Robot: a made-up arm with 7 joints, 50 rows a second.
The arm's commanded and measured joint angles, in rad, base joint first. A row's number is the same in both.
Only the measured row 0 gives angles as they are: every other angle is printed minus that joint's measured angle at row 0.
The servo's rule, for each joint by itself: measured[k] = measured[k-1] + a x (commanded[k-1-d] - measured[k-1]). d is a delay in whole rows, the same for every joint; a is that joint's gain. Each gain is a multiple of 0.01, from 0.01 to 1. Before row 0 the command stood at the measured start. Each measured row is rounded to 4 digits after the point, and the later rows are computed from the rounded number. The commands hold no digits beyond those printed.
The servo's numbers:
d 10
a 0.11 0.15 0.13 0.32 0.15 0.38 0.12
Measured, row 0: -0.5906, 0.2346, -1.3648, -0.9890, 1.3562, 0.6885, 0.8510
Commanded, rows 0 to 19: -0.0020, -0.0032, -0.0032, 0.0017, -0.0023, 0.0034, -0.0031; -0.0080, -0.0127, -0.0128, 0.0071, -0.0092, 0.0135, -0.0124; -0.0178, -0.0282, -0.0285, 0.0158, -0.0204, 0.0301, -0.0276; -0.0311, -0.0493, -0.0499, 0.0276, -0.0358, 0.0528, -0.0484; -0.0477, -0.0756, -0.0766, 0.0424, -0.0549, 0.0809, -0.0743; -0.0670, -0.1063, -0.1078, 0.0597, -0.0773, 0.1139, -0.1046; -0.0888, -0.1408, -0.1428, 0.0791, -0.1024, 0.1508, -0.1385; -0.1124, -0.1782, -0.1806, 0.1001, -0.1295, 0.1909, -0.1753; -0.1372, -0.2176, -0.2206, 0.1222, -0.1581, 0.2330, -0.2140; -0.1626, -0.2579, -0.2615, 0.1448, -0.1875, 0.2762, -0.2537; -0.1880, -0.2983, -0.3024, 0.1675, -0.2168, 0.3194, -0.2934; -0.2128, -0.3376, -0.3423, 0.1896, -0.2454, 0.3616, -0.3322; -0.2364, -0.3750, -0.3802, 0.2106, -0.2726, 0.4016, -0.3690; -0.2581, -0.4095, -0.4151, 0.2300, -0.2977, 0.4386, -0.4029; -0.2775, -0.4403, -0.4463, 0.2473, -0.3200, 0.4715, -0.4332; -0.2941, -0.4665, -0.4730, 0.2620, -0.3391, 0.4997, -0.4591; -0.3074, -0.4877, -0.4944, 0.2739, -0.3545, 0.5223, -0.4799; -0.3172, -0.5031, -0.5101, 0.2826, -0.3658, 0.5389, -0.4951; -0.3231, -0.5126, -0.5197, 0.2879, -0.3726, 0.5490, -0.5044; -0.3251, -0.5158, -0.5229, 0.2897, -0.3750, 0.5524, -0.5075
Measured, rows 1 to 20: 0.0000, 0.0000, 0.0000, 0.0000, 0.0000, 0.0000, 0.0000; 0.0000, 0.0000, 0.0000, 0.0000, 0.0000, 0.0000, 0.0000; 0.0000, 0.0000, 0.0000, 0.0000, 0.0000, 0.0000, 0.0000; 0.0000, 0.0000, 0.0000, 0.0000, 0.0000, 0.0000, 0.0000; 0.0000, 0.0000, 0.0000, 0.0000, 0.0000, 0.0000, 0.0000; 0.0000, 0.0000, 0.0000, 0.0000, 0.0000, 0.0000, 0.0000; 0.0000, 0.0000, 0.0000, 0.0000, 0.0000, 0.0000, 0.0000; 0.0000, 0.0000, 0.0000, 0.0000, 0.0000, 0.0000, 0.0000; 0.0000, 0.0000, 0.0000, 0.0000, 0.0000, 0.0000, 0.0000; 0.0000, 0.0000, 0.0000, 0.0000, 0.0000, 0.0000, 0.0000; -0.0002, -0.0005, -0.0004, 0.0005, -0.0003, 0.0013, -0.0004; -0.0011, -0.0023, -0.0020, 0.0026, -0.0016, 0.0059, -0.0018; -0.0029, -0.0062, -0.0054, 0.0068, -0.0044, 0.0151, -0.0049; -0.0060, -0.0127, -0.0112, 0.0135, -0.0091, 0.0294, -0.0101; -0.0106, -0.0221, -0.0197, 0.0227, -0.0160, 0.0490, -0.0178; -0.0168, -0.0347, -0.0312, 0.0345, -0.0252, 0.0737, -0.0282; -0.0247, -0.0506, -0.0457, 0.0488, -0.0368, 0.1030, -0.0414; -0.0343, -0.0697, -0.0632, 0.0652, -0.0507, 0.1364, -0.0575; -0.0456, -0.0919, -0.0837, 0.0834, -0.0668, 0.1731, -0.0763; -0.0585, -0.1168, -0.1068, 0.1030, -0.0849, 0.2123, -0.0976
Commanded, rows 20 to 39: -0.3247, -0.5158, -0.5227, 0.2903, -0.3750, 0.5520, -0.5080; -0.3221, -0.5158, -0.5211, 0.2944, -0.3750, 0.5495, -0.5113; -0.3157, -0.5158, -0.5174, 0.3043, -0.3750, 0.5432, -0.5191; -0.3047, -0.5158, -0.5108, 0.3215, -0.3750, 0.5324, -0.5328; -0.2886, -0.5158, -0.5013, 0.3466, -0.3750, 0.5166, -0.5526; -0.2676, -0.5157, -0.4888, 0.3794, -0.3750, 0.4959, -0.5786; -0.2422, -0.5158, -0.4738, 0.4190, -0.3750, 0.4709, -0.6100; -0.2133, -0.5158, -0.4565, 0.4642, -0.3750, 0.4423, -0.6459; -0.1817, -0.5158, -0.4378, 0.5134, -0.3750, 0.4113, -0.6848; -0.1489, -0.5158, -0.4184, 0.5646, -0.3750, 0.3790, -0.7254; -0.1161, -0.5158, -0.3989, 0.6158, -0.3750, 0.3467, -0.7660; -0.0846, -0.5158, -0.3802, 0.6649, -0.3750, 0.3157, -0.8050; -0.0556, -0.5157, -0.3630, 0.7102, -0.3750, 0.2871, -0.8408; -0.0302, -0.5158, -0.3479, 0.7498, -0.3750, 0.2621, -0.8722; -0.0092, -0.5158, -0.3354, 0.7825, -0.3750, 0.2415, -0.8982; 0.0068, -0.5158, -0.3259, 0.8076, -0.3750, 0.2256, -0.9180; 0.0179, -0.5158, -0.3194, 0.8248, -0.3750, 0.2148, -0.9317; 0.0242, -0.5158, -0.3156, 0.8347, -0.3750, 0.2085, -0.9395; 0.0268, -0.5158, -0.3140, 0.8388, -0.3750, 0.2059, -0.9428; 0.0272, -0.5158, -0.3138, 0.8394, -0.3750, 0.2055, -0.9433
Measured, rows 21 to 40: -0.0727, -0.1440, -0.1322, 0.1236, -0.1047, 0.2530, -0.1211; -0.0881, -0.1730, -0.1595, 0.1447, -0.1258, 0.2943, -0.1464; -0.1044, -0.2033, -0.1882, 0.1658, -0.1478, 0.3351, -0.1731; -0.1213, -0.2342, -0.2177, 0.1863, -0.1703, 0.3744, -0.2007; -0.1385, -0.2651, -0.2474, 0.2058, -0.1928, 0.4113, -0.2286; -0.1556, -0.2953, -0.2767, 0.2238, -0.2147, 0.4449, -0.2563; -0.1723, -0.3242, -0.3050, 0.2398, -0.2357, 0.4743, -0.2831; -0.1882, -0.3510, -0.3317, 0.2535, -0.2552, 0.4988, -0.3085; -0.2030, -0.3752, -0.3561, 0.2645, -0.2728, 0.5179, -0.3320; -0.2164, -0.3963, -0.3778, 0.2726, -0.2881, 0.5310, -0.3531; -0.2283, -0.4142, -0.3966, 0.2783, -0.3011, 0.5390, -0.3717; -0.2386, -0.4294, -0.4128, 0.2835, -0.3122, 0.5430, -0.3885; -0.2471, -0.4424, -0.4264, 0.2902, -0.3216, 0.5431, -0.4042; -0.2534, -0.4534, -0.4374, 0.3002, -0.3296, 0.5390, -0.4196; -0.2573, -0.4628, -0.4457, 0.3150, -0.3364, 0.5305, -0.4356; -0.2584, -0.4707, -0.4513, 0.3356, -0.3422, 0.5174, -0.4528; -0.2566, -0.4775, -0.4542, 0.3623, -0.3471, 0.4997, -0.4717; -0.2518, -0.4832, -0.4545, 0.3949, -0.3513, 0.4779, -0.4926; -0.2441, -0.4881, -0.4523, 0.4328, -0.3549, 0.4526, -0.5157; -0.2336, -0.4923, -0.4479, 0.4750, -0.3579, 0.4246, -0.5409
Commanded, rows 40 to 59: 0.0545, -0.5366, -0.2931, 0.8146, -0.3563, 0.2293, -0.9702; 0.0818, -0.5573, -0.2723, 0.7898, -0.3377, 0.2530, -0.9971; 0.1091, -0.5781, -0.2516, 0.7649, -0.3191, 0.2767, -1.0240; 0.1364, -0.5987, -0.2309, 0.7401, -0.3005, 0.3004, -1.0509; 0.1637, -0.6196, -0.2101, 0.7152, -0.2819, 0.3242, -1.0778; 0.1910, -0.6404, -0.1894, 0.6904, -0.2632, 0.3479, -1.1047; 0.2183, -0.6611, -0.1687, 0.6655, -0.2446, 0.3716, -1.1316; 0.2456, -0.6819, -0.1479, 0.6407, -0.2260, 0.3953, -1.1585; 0.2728, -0.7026, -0.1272, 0.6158, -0.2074, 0.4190, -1.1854; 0.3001, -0.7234, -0.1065, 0.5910, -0.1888, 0.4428, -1.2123; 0.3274, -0.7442, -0.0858, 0.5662, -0.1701, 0.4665, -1.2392; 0.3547, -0.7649, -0.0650, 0.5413, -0.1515, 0.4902, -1.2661; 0.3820, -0.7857, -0.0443, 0.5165, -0.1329, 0.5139, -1.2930; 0.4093, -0.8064, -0.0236, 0.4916, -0.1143, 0.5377, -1.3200; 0.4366, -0.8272, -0.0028, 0.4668, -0.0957, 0.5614, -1.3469; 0.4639, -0.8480, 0.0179, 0.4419, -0.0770, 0.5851, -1.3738; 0.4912, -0.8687, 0.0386, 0.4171, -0.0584, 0.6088, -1.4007; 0.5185, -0.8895, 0.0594, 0.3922, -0.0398, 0.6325, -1.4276; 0.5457, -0.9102, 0.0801, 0.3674, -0.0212, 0.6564, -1.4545; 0.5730, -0.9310, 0.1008, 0.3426, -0.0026, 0.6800, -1.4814
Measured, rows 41 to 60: -0.2207, -0.4958, -0.4415, 0.5201, -0.3605, 0.3950, -0.5679; -0.2057, -0.4988, -0.4335, 0.5664, -0.3627, 0.3649, -0.5964; -0.1892, -0.5013, -0.4243, 0.6124, -0.3645, 0.3353, -0.6257; -0.1717, -0.5035, -0.4144, 0.6564, -0.3661, 0.3075, -0.6553; -0.1538, -0.5053, -0.4041, 0.6968, -0.3674, 0.2824, -0.6844; -0.1361, -0.5069, -0.3939, 0.7323, -0.3685, 0.2608, -0.7124; -0.1192, -0.5082, -0.3842, 0.7619, -0.3695, 0.2433, -0.7387; -0.1034, -0.5093, -0.3753, 0.7852, -0.3703, 0.2301, -0.7628; -0.0891, -0.5103, -0.3673, 0.8024, -0.3710, 0.2209, -0.7844; -0.0763, -0.5111, -0.3603, 0.8142, -0.3716, 0.2150, -0.8035; -0.0619, -0.5149, -0.3516, 0.8143, -0.3693, 0.2204, -0.8235; -0.0461, -0.5213, -0.3413, 0.8065, -0.3646, 0.2328, -0.8443; -0.0290, -0.5298, -0.3296, 0.7932, -0.3578, 0.2495, -0.8659; -0.0108, -0.5401, -0.3168, 0.7762, -0.3492, 0.2688, -0.8881; 0.0084, -0.5520, -0.3029, 0.7567, -0.3391, 0.2899, -0.9109; 0.0285, -0.5653, -0.2881, 0.7355, -0.3277, 0.3119, -0.9342; 0.0494, -0.5797, -0.2726, 0.7131, -0.3152, 0.3346, -0.9579; 0.0710, -0.5950, -0.2564, 0.6899, -0.3018, 0.3577, -0.9820; 0.0932, -0.6111, -0.2396, 0.6662, -0.2876, 0.3810, -1.0064; 0.1160, -0.6279, -0.2223, 0.6421, -0.2728, 0.4045, -1.0311
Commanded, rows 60 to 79: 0.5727, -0.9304, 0.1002, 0.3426, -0.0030, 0.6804, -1.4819; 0.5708, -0.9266, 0.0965, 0.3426, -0.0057, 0.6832, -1.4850; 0.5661, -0.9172, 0.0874, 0.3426, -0.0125, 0.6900, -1.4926; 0.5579, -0.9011, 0.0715, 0.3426, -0.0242, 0.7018, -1.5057; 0.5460, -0.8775, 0.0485, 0.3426, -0.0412, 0.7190, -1.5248; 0.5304, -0.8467, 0.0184, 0.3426, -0.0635, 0.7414, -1.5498; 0.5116, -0.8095, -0.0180, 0.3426, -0.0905, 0.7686, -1.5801; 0.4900, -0.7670, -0.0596, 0.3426, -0.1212, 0.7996, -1.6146; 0.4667, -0.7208, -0.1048, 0.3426, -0.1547, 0.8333, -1.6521; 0.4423, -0.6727, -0.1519, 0.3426, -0.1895, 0.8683, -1.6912; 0.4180, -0.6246, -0.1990, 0.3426, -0.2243, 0.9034, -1.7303; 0.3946, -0.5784, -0.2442, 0.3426, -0.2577, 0.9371, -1.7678; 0.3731, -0.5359, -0.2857, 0.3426, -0.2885, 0.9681, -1.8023; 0.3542, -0.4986, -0.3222, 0.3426, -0.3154, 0.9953, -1.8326; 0.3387, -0.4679, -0.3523, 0.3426, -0.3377, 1.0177, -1.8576; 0.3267, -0.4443, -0.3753, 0.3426, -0.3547, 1.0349, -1.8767; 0.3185, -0.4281, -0.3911, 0.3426, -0.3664, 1.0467, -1.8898; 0.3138, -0.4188, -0.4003, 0.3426, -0.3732, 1.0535, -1.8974; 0.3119, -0.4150, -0.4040, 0.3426, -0.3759, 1.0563, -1.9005; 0.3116, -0.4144, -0.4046, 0.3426, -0.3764, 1.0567, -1.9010
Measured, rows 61 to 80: 0.1393, -0.6453, -0.2046, 0.6178, -0.2574, 0.4281, -1.0561; 0.1630, -0.6632, -0.1865, 0.5933, -0.2415, 0.4517, -1.0813; 0.1871, -0.6816, -0.1680, 0.5687, -0.2252, 0.4753, -1.1067; 0.2115, -0.7003, -0.1492, 0.5440, -0.2086, 0.4990, -1.1323; 0.2363, -0.7193, -0.1302, 0.5193, -0.1917, 0.5227, -1.1581; 0.2613, -0.7386, -0.1109, 0.4945, -0.1745, 0.5464, -1.1840; 0.2866, -0.7581, -0.0915, 0.4697, -0.1571, 0.5701, -1.2100; 0.3121, -0.7778, -0.0719, 0.4449, -0.1395, 0.5938, -1.2361; 0.3378, -0.7977, -0.0521, 0.4201, -0.1218, 0.6176, -1.2623; 0.3637, -0.8177, -0.0322, 0.3953, -0.1039, 0.6413, -1.2886; 0.3867, -0.8346, -0.0150, 0.3784, -0.0888, 0.6562, -1.3118; 0.4070, -0.8484, -0.0005, 0.3669, -0.0763, 0.6665, -1.3326; 0.4245, -0.8587, 0.0109, 0.3591, -0.0667, 0.6754, -1.3518; 0.4392, -0.8651, 0.0188, 0.3538, -0.0603, 0.6854, -1.3703; 0.4509, -0.8670, 0.0227, 0.3502, -0.0574, 0.6982, -1.3888; 0.4596, -0.8640, 0.0221, 0.3478, -0.0583, 0.7146, -1.4081; 0.4653, -0.8558, 0.0169, 0.3461, -0.0631, 0.7351, -1.4287; 0.4680, -0.8425, 0.0070, 0.3450, -0.0718, 0.7596, -1.4510; 0.4679, -0.8242, -0.0075, 0.3442, -0.0842, 0.7876, -1.4751; 0.4651, -0.8015, -0.0263, 0.3437, -0.1000, 0.8183, -1.5010
